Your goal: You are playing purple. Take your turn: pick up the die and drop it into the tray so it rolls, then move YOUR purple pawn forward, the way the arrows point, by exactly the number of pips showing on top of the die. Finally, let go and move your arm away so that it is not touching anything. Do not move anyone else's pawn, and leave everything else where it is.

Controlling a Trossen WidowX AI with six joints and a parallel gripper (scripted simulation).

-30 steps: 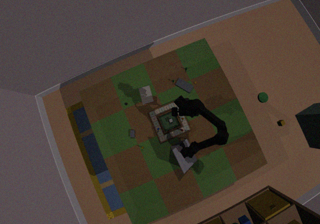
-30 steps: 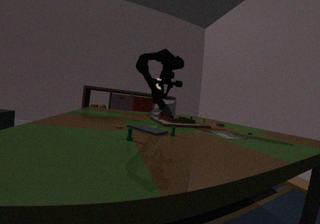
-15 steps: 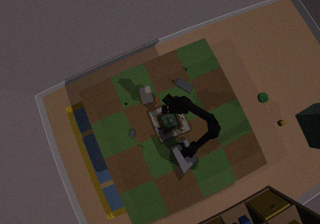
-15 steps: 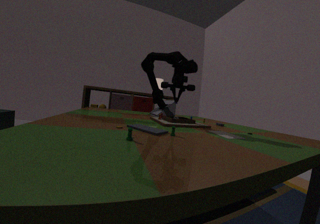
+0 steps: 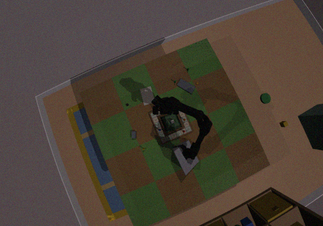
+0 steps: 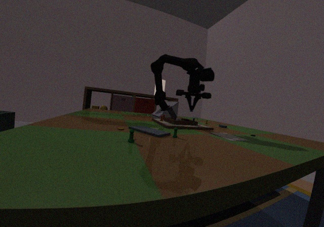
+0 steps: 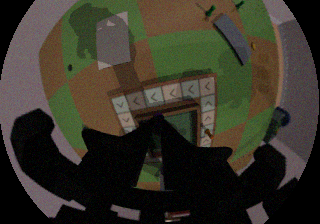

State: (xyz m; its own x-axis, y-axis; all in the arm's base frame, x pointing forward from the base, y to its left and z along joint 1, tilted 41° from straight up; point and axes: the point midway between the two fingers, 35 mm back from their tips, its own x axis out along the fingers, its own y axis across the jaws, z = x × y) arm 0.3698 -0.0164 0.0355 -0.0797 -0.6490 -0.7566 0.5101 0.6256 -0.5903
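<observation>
The white die is 10 cm behind my gripper tip, 7 cm below it and 1 cm to the right of it. Also, from my gripper tip: green tray 10 cm behind, 9 cm below; then blue pawn 12 cm to the left, 11 cm behind, 7 cm below; then purple pawn 1 cm above.
</observation>
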